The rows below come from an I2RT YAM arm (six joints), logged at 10 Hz.
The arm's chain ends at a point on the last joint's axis. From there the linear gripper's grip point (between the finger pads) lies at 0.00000 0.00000 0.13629 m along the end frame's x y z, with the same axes.
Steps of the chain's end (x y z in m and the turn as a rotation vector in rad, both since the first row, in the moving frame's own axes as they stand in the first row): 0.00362 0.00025 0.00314 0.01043 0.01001 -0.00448; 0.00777 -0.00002 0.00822 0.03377 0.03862 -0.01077; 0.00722 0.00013 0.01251 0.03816 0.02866 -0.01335; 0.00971 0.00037 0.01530 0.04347 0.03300 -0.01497; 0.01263 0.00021 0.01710 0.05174 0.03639 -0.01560; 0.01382 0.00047 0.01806 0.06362 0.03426 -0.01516; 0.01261 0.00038 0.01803 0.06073 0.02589 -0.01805
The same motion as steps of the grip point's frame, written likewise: 0.00498 -0.00117 0.00313 0.01043 0.01001 -0.00448; 0.01301 -0.00465 0.00804 0.03377 0.03862 -0.01077; 0.01109 -0.00509 0.01235 0.03816 0.02866 -0.01335; 0.01416 -0.00559 0.01510 0.04347 0.03300 -0.01497; 0.01753 -0.00688 0.01683 0.05174 0.03639 -0.01560; 0.01842 -0.00823 0.01770 0.06362 0.03426 -0.01516; 0.01606 -0.00792 0.01773 0.06073 0.02589 -0.01805
